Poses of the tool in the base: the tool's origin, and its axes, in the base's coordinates. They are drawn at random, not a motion.
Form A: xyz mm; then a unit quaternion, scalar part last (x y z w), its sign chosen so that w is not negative.
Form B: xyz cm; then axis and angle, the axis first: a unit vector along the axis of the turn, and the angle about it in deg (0 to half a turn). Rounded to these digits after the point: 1 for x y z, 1 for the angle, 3 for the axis.
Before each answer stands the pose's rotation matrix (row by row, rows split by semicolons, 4 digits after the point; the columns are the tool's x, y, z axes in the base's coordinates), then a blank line. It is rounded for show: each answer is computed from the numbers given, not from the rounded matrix.
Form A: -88 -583 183 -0.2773 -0.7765 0.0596 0.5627
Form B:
-0.2130 0.3636 -0.9069; 0.4977 0.8391 0.2195; 0.8408 -0.4046 -0.3597

-8.8 -58.3 18.3 -0.335 -0.939 0.072 111.5
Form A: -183 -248 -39 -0.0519 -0.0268 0.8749 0.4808
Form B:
-0.5323 -0.8385 -0.1166; 0.8441 -0.5362 0.0030; -0.0650 -0.0968 0.9932

-18.3 -24.8 -3.9 -0.059 -0.031 0.998 122.5
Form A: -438 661 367 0.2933 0.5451 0.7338 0.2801
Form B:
-0.6711 -0.0913 0.7358; 0.7308 -0.2489 0.6356; 0.1251 0.9642 0.2337

-43.8 66.1 36.7 0.306 0.568 0.764 147.5
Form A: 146 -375 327 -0.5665 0.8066 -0.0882 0.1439
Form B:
-0.3167 -0.8885 0.3321; -0.9393 0.3426 0.0208; -0.1322 -0.3053 -0.9430

14.6 -37.5 32.7 -0.572 0.815 -0.089 163.5
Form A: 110 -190 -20 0.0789 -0.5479 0.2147 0.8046
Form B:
0.3073 -0.4320 -0.8479; 0.2591 0.8953 -0.3623; 0.9157 -0.1083 0.3871

11.0 -19.0 -2.0 0.133 -0.923 0.362 72.8
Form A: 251 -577 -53 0.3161 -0.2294 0.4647 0.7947
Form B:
0.4629 -0.8836 -0.0708; 0.5935 0.3683 -0.7156; 0.6584 0.2892 0.6949

25.1 -57.7 -5.3 0.521 -0.378 0.766 74.7
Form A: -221 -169 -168 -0.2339 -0.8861 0.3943 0.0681
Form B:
-0.8813 0.3608 -0.3051; 0.4682 0.5796 -0.6669; -0.0638 -0.7306 -0.6798

-22.1 -16.9 -16.8 -0.234 -0.888 0.395 172.2
